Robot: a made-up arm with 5 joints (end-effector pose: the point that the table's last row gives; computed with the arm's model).
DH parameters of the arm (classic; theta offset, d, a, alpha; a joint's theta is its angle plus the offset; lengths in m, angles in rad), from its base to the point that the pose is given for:
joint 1: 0 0.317 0 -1.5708
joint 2: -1.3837 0 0.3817 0
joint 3: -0.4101 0 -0.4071 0
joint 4: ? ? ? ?
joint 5: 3.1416 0.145 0 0
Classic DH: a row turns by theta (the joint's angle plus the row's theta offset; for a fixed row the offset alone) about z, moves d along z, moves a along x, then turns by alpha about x.
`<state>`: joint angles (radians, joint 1 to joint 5).
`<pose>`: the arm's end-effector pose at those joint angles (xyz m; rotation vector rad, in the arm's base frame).
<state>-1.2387 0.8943 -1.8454 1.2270 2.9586</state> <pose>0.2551 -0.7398 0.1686 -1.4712 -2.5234 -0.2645</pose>
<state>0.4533 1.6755 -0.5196 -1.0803 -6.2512</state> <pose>0.1270 0.0619 -0.1884 3.0524 0.6527 -0.1144</pose>
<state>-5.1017 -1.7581 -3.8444 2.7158 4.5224</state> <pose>-0.2412 -0.5878 0.1208 0.0338 0.3384 2.5445</pose>
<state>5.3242 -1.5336 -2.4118 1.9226 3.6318</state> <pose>-0.3675 0.5238 0.7785 0.7477 0.8447 -0.4185</pose>
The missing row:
joint 4: -1.3479 0 -0.114 1.5708
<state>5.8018 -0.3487 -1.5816 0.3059 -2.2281</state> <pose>0.3698 -0.1932 1.0393 0.9807 1.1704 0.3454</pose>
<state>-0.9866 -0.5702 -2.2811 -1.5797 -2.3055</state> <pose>-0.1579 0.2388 1.0079 -1.0200 -0.7907 -0.1290</pose>
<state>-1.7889 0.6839 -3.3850 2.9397 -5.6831</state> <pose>-0.0987 -0.4455 0.7925 -1.1001 2.7841 0.2972</pose>
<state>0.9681 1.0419 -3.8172 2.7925 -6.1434</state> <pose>0.3000 0.4360 0.7009 2.8677 1.2606 -0.0228</pose>
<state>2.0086 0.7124 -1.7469 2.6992 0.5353</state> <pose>-0.2252 0.4810 0.3290 1.1079 1.0048 -0.4837</pose>
